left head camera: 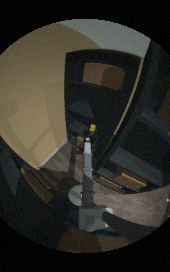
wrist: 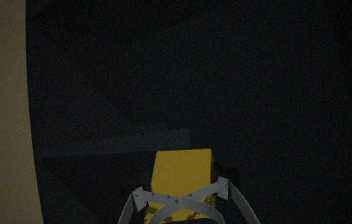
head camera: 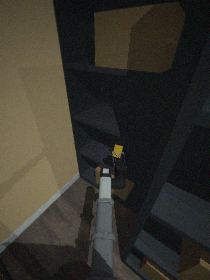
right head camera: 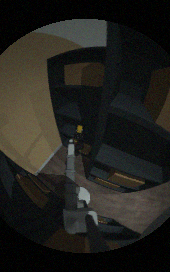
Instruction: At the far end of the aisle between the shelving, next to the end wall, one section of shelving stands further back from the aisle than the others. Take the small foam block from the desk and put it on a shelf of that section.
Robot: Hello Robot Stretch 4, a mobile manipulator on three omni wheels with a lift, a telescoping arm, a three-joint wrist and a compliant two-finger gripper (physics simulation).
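Visible in the pictures: a set-back shelving section and the gripper.
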